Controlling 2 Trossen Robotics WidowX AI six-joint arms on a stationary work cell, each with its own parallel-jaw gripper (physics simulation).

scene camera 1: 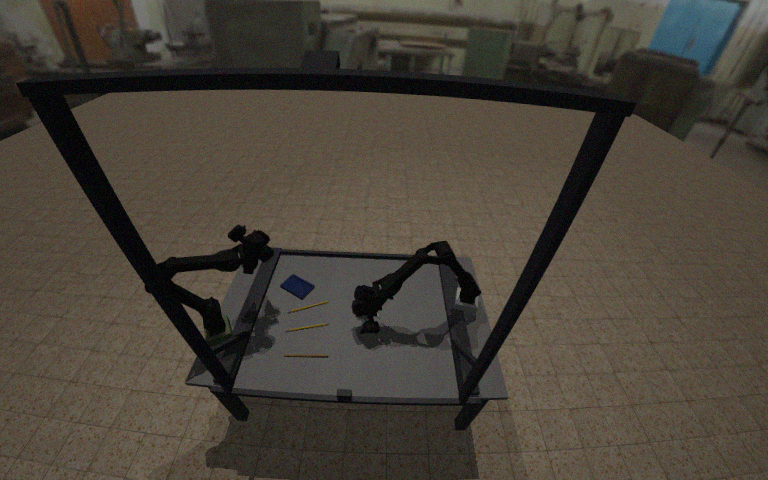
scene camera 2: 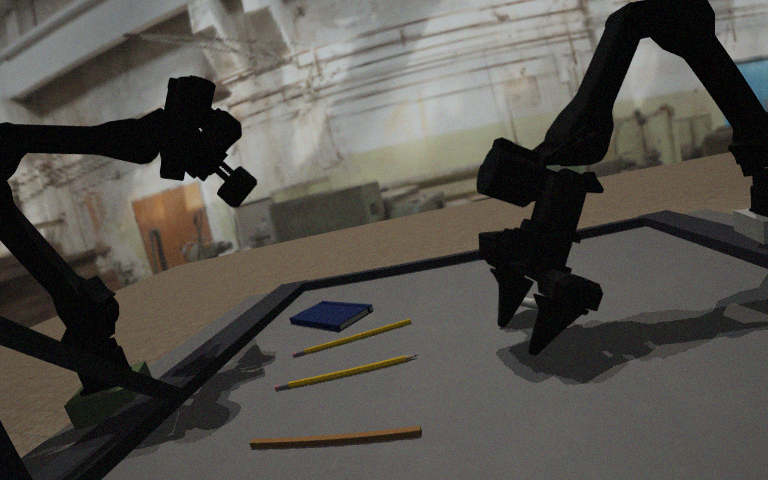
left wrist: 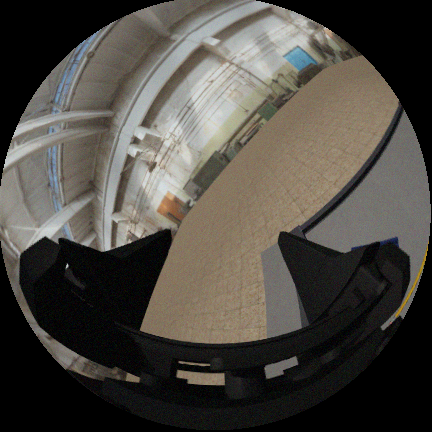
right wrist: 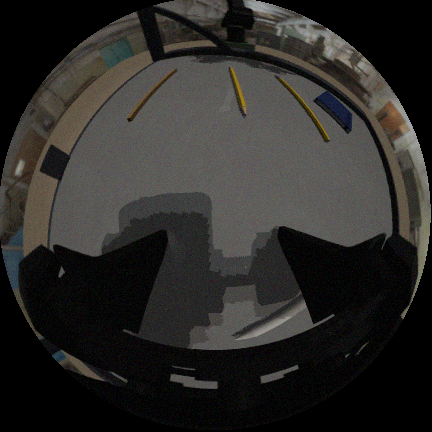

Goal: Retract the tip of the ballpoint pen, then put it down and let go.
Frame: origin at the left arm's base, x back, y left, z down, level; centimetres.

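Where they show: left gripper, fingertip midpoint: (scene camera 2: pixel 222 167) (left wrist: pixel 226 236); right gripper, fingertip midpoint: (scene camera 1: pixel 358 324) (scene camera 2: pixel 515 339) (right wrist: pixel 223 234); left arm's base at its link origin: (scene camera 1: pixel 216 328) (right wrist: pixel 234 40); right arm's base at its link origin: (scene camera 1: pixel 467 297).
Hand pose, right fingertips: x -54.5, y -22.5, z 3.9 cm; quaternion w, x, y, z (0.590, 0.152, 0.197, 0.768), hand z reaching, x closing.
Things, the pixels of their top centre, and the offset from my right fingertips. Level surfaces: height alone.
- ballpoint pen at its top centre: (right wrist: pixel 308 305) (scene camera 2: pixel 535 298) dx -8.7, dy +5.5, dz -1.2 cm
- blue notebook at its top centre: (scene camera 2: pixel 329 311) (right wrist: pixel 337 106) (scene camera 1: pixel 297 285) dx +16.5, dy +32.2, dz -1.1 cm
- orange-brown stick at its top centre: (scene camera 2: pixel 329 437) (right wrist: pixel 155 85) (scene camera 1: pixel 306 355) dx +25.0, dy -3.6, dz -0.6 cm
- table at its surface level: dz +0.1 cm
The ballpoint pen (scene camera 2: pixel 530 302) (right wrist: pixel 274 320) is pale grey. In the right wrist view it lies on the table, slanting low in the picture, partly behind the finger at the picture's right. In scene camera 2 a short piece shows between the dark fingers. Whether its tip is out cannot be told. My right gripper (scene camera 2: pixel 517 339) (right wrist: pixel 223 234) is open and empty, pointing down low over the table close to the pen. My left gripper (left wrist: pixel 226 236) is open and empty, raised near the table's left edge, far from the pen.
A blue notebook (scene camera 1: pixel 297 286) (scene camera 2: pixel 330 315) (right wrist: pixel 336 110), two yellow pencils (scene camera 1: pixel 308 307) (scene camera 2: pixel 348 371) and an orange-brown stick (scene camera 1: pixel 305 356) (scene camera 2: pixel 339 437) (right wrist: pixel 151 95) lie on the left part of the table (scene camera 1: pixel 390 370). A dark frame (scene camera 1: pixel 566 220) stands around the table.
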